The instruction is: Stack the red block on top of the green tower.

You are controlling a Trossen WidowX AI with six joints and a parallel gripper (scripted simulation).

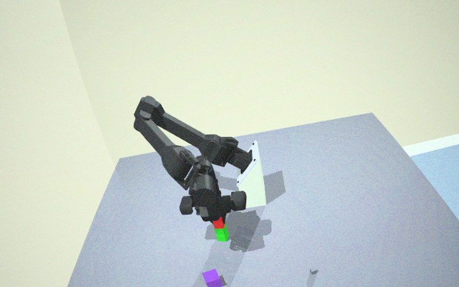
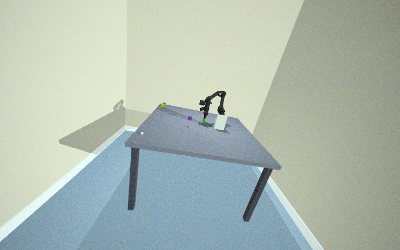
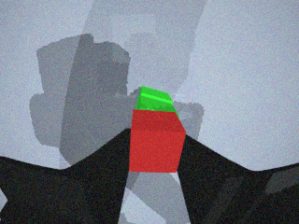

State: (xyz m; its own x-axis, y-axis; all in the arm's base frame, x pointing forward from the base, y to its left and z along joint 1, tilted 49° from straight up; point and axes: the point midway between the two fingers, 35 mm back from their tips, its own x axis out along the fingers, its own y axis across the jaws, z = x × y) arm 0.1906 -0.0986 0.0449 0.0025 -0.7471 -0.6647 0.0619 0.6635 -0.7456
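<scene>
Now: the red block 10 mm above my gripper tip. Also, from my gripper tip: small dark piece (190 mm ahead, 250 mm to the left, 60 mm below); then yellow block (610 mm ahead, 350 mm to the right, 40 mm below); then purple block (180 mm ahead, 20 mm to the right, 50 mm below).
</scene>
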